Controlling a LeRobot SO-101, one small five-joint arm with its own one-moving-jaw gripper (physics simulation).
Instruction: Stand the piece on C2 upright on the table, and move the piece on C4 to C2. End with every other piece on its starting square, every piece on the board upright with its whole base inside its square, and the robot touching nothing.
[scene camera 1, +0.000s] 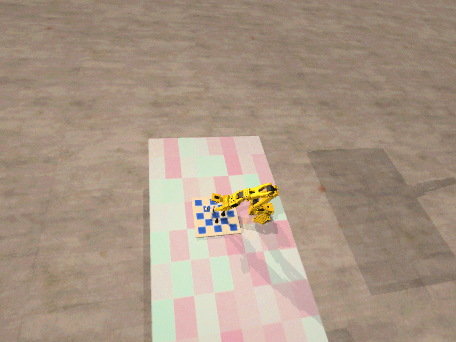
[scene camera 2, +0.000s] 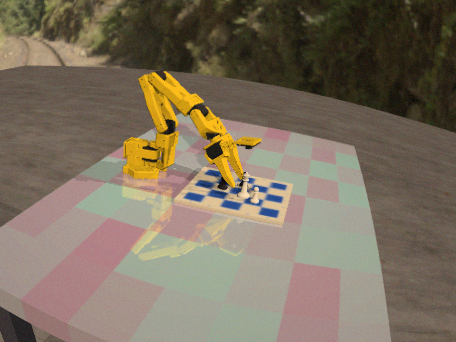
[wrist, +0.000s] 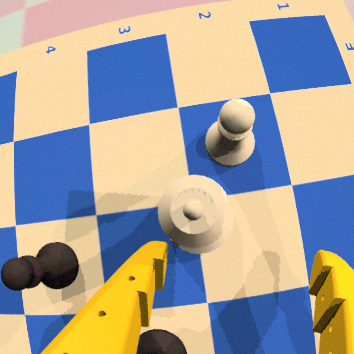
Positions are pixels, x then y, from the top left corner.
Scene:
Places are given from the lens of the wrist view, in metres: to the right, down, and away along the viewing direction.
board (wrist: 106, 117): -0.03, -0.03, 0.11
tall white piece (wrist: 194, 212): 0.00, 0.01, 0.05
The marked spots on the tall white piece and the board are 0.08 m apart.

